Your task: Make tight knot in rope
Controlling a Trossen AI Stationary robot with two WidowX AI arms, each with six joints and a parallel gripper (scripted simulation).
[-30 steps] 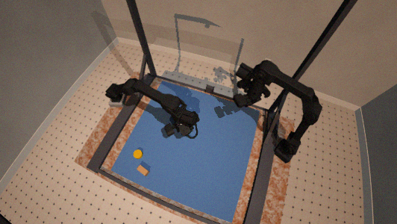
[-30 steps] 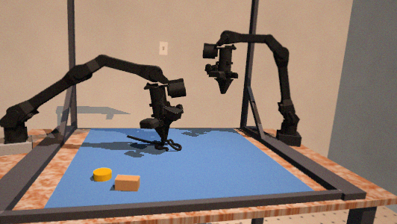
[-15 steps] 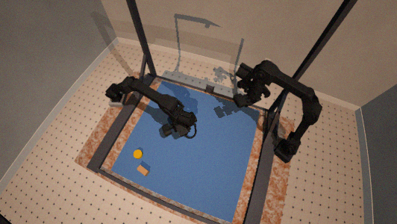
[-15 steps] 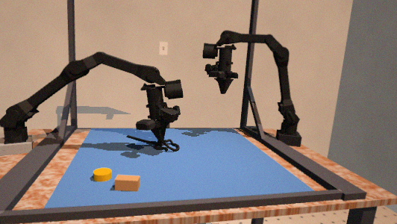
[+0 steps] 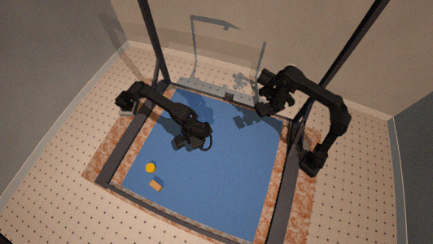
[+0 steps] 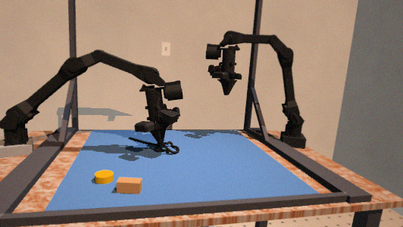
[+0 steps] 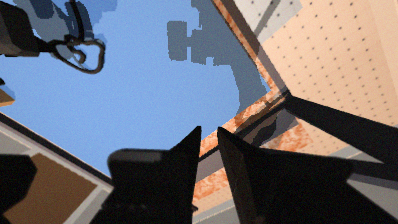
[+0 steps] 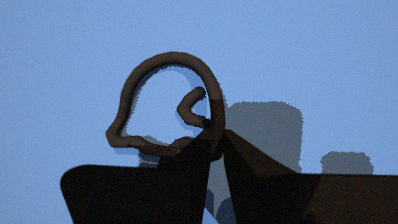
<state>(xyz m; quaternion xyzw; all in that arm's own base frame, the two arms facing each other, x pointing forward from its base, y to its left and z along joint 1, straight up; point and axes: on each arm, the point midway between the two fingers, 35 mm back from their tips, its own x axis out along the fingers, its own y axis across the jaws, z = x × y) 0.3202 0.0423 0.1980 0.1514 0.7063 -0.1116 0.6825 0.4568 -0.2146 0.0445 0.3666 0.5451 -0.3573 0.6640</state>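
The blue mat lies 8 cm below my right hand, 7 cm to the left of it and 2 cm ahead of it. Also, from my right hand: yellow disc (21 cm ahead, 18 cm to the right, 6 cm below); then orange block (28 cm ahead, 11 cm to the right, 6 cm below).
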